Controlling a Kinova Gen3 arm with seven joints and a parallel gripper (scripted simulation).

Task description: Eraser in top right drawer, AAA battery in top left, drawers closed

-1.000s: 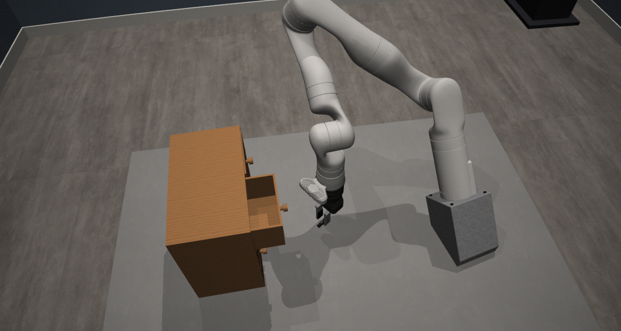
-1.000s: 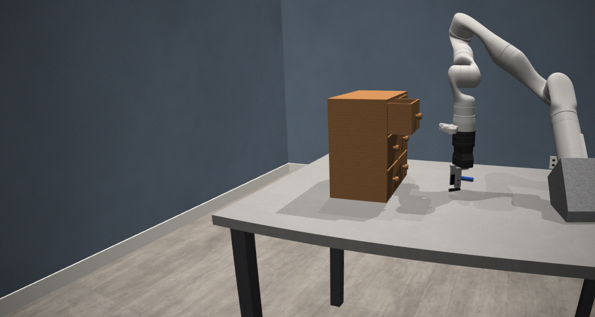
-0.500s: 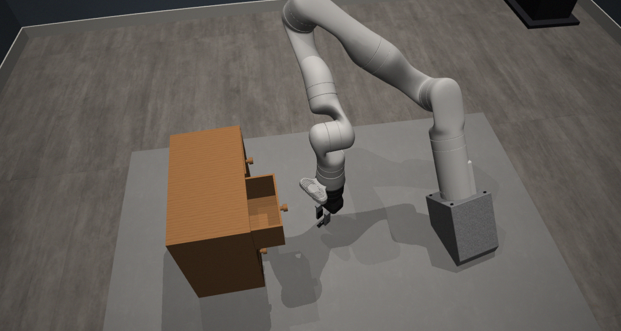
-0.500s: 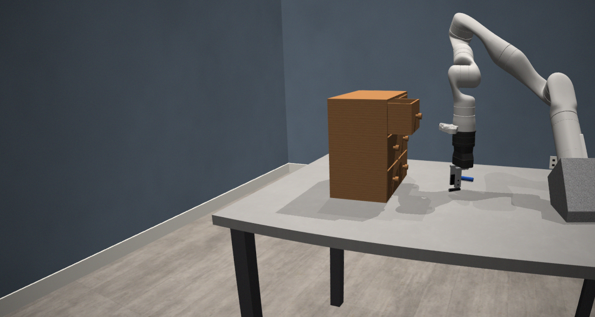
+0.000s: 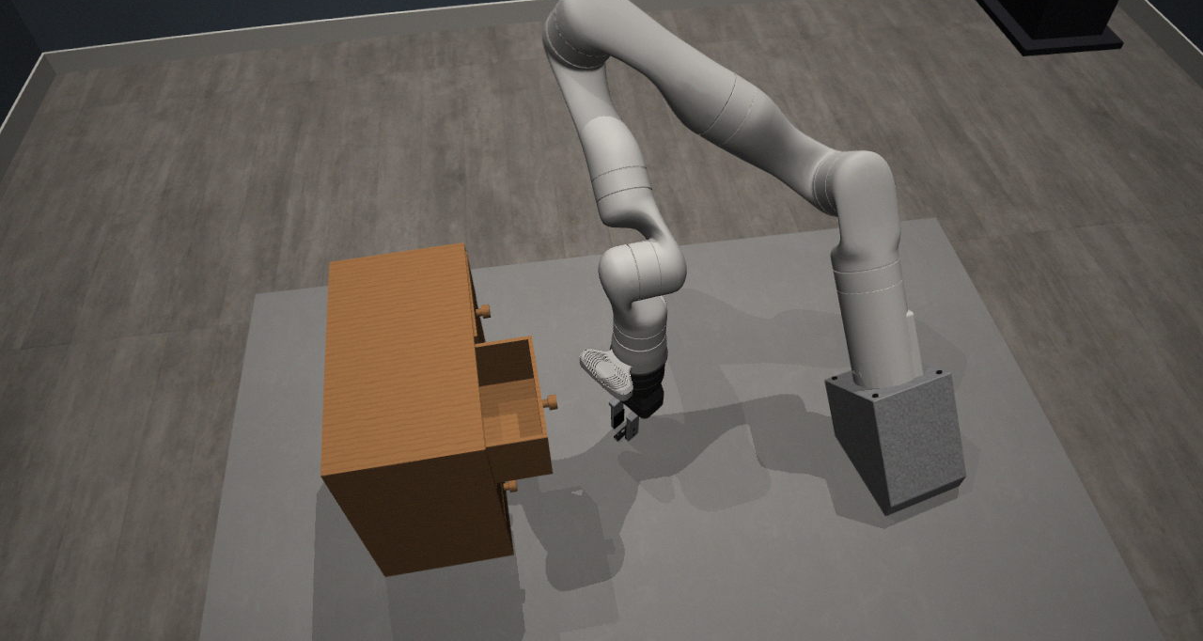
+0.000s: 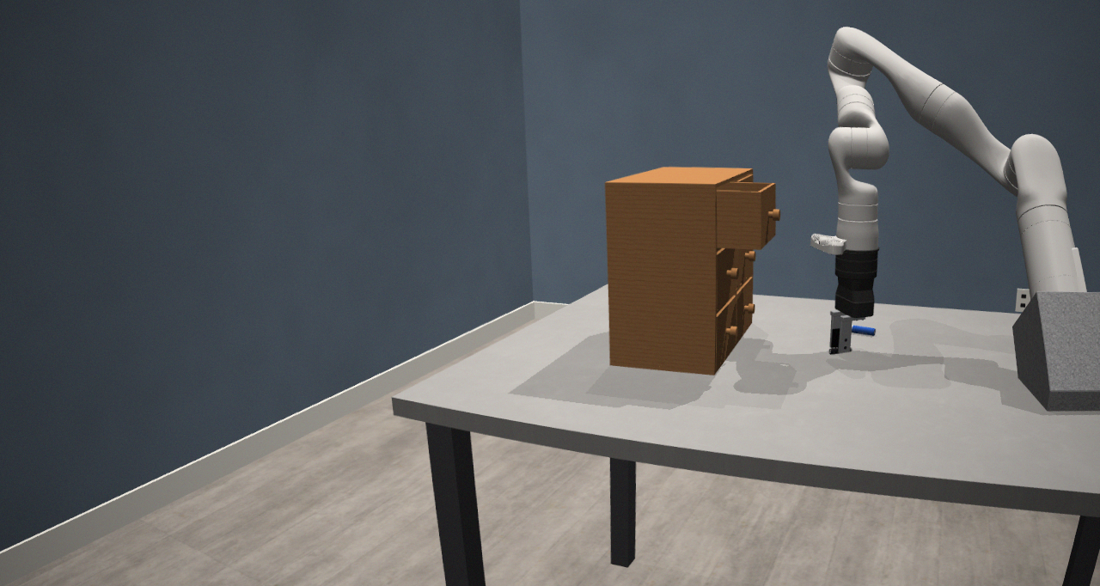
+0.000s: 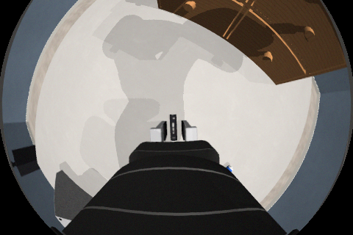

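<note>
Now: hand 2 cm above the thin black battery. Also, from my hand: thicker blue battery (13 cm to the right, 3 cm behind, 2 cm below); then white eraser (32 cm ahead, 19 cm above, 4 cm to the right).
</note>
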